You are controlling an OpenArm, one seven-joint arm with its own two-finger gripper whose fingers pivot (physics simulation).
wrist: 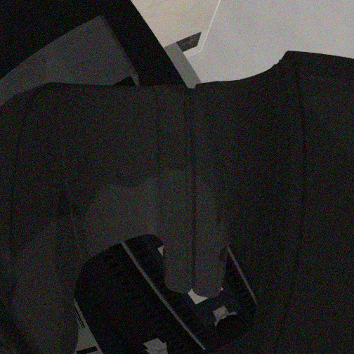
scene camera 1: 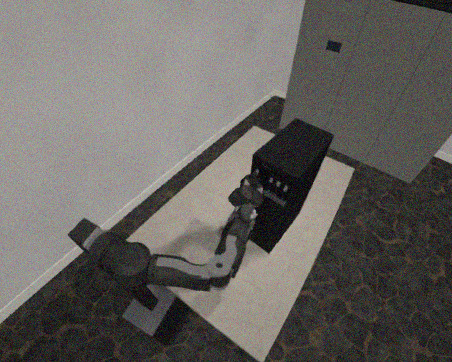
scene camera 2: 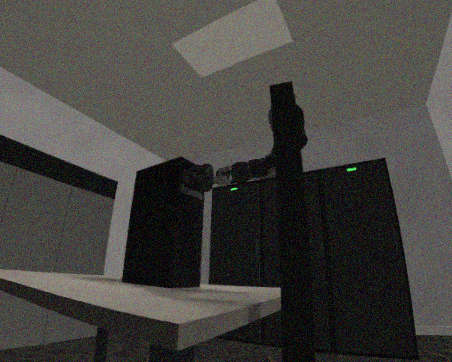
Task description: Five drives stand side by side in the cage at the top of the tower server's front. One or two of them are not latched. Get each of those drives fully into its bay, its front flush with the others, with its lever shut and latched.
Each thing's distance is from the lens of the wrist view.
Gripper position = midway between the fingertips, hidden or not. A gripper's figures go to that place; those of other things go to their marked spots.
gripper [wrist: 202, 192]: 6 cm
drive [wrist: 231, 313]: 10 cm
